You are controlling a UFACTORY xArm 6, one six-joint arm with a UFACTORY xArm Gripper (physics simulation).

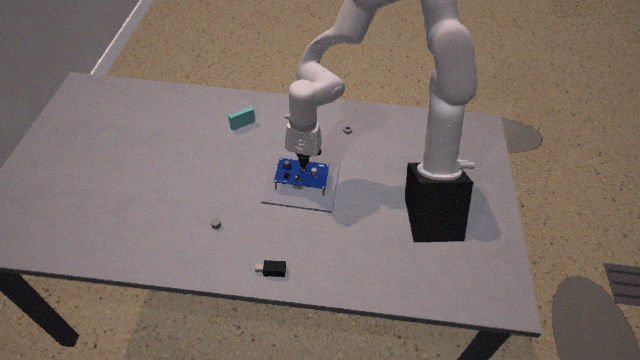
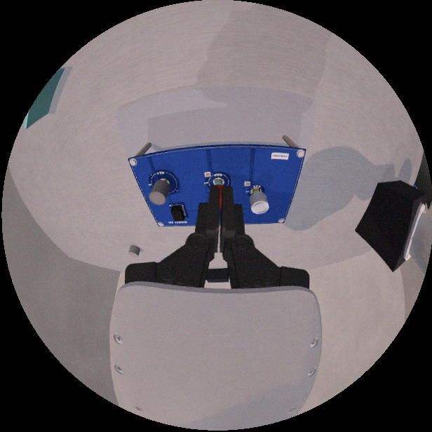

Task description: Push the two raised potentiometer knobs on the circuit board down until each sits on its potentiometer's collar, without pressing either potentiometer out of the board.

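Where they show: gripper, fingertip midpoint: [image 1: 303,163]; arm's base, link origin: [image 1: 439,171].
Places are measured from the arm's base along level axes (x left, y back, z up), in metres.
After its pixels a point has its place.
The blue circuit board [image 1: 311,183] {x 0.001, y -0.370, z -0.089 m} [image 2: 232,162] stands on legs over a pale plate [image 1: 320,202] {x 0.040, y -0.339, z -0.131 m}. My gripper [image 1: 303,161] {x -0.054, y -0.398, z -0.063 m} [image 2: 219,199] is shut and points down at the middle of the board, over the red knob [image 2: 221,198]. The fingers hide most of this knob; whether they touch its top cannot be told. A teal part shows at its base. The white knob [image 1: 314,171] {x -0.031, y -0.363, z -0.069 m} [image 2: 259,204] stands to the right, with yellowish and teal parts showing below it. The grey knob [image 1: 286,163] {x -0.056, y -0.452, z -0.068 m} [image 2: 159,192] stands at the left over a round printed scale, with no gap visible below it.
A black component [image 1: 286,175] {x -0.018, y -0.449, z -0.081 m} [image 2: 177,213] is on the board. On the table [image 1: 125,165] {x -0.068, y -0.979, z -0.139 m} are a teal block [image 1: 242,120] {x -0.277, y -0.628, z -0.109 m} [image 2: 46,100], a small grey cylinder [image 1: 215,224] {x 0.151, y -0.640, z -0.119 m} [image 2: 134,250], a black USB stick [image 1: 274,268] {x 0.288, y -0.452, z -0.107 m}, a small ring [image 1: 347,132] {x -0.271, y -0.261, z -0.131 m} and the arm's black base [image 1: 440,210] {x 0.106, y 0.003, z -0.044 m} [image 2: 387,217].
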